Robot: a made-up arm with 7 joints.
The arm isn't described. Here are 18 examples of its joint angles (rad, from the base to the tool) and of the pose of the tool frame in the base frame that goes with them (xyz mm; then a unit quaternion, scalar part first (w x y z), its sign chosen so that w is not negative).
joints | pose
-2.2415 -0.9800 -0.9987 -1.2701 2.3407 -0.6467 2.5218 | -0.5 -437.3 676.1 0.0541 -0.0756 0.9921 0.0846
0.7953 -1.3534 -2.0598 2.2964 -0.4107 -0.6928 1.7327 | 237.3 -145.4 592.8 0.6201 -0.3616 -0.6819 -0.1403
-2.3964 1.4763 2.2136 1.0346 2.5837 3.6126 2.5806 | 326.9 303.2 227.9 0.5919 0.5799 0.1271 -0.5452
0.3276 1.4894 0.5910 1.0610 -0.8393 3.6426 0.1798 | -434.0 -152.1 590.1 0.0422 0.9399 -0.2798 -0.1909
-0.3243 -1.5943 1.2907 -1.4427 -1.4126 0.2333 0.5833 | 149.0 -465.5 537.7 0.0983 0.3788 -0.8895 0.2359
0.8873 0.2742 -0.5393 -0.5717 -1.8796 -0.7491 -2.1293 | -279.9 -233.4 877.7 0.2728 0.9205 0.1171 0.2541
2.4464 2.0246 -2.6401 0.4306 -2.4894 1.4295 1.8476 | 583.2 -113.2 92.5 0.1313 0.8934 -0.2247 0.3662
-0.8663 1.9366 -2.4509 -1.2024 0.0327 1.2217 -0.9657 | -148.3 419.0 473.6 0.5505 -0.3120 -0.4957 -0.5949
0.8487 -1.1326 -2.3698 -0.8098 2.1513 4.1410 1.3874 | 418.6 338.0 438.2 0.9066 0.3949 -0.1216 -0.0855
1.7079 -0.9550 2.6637 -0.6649 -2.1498 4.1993 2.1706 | 127.8 472.6 512.1 0.8349 0.5456 0.0630 0.0370
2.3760 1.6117 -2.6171 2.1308 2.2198 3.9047 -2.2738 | 345.0 54.3 312.0 0.3339 0.4935 0.2164 -0.7734
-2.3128 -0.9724 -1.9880 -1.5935 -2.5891 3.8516 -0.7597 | -148.4 -241.2 406.7 0.7737 -0.1897 -0.5672 0.2088
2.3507 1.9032 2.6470 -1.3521 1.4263 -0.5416 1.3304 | 579.9 -172.4 452.5 0.2923 -0.8594 0.4166 0.0497
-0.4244 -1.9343 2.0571 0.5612 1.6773 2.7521 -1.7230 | 461.3 -106.7 330.6 0.3479 -0.6744 0.6409 0.1157
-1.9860 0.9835 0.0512 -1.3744 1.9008 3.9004 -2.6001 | 226.9 385.6 495.3 0.2264 -0.3793 -0.1235 0.8886
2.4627 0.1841 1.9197 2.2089 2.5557 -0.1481 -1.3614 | 80.3 -290.8 472.3 0.0444 -0.2581 0.3514 -0.8988
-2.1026 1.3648 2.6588 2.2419 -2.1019 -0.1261 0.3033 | 165.6 199.3 93.7 0.7903 -0.0718 0.5874 -0.1589
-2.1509 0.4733 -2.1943 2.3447 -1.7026 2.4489 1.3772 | -196.3 299.8 613.0 0.5378 -0.2956 -0.7441 0.2641
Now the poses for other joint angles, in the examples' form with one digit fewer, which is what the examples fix.
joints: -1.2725 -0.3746 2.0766 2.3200 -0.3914 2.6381 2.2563
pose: 134 41 696 0.867 -0.407 0.278 0.065
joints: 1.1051 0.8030 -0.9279 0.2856 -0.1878 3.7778 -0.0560
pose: -16 -391 777 0.281 -0.857 -0.205 0.379
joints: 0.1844 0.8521 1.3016 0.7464 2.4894 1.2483 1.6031
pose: -400 179 747 0.369 -0.488 -0.002 0.791
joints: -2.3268 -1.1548 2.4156 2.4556 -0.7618 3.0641 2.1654
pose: -65 -166 644 0.952 -0.027 -0.049 -0.299
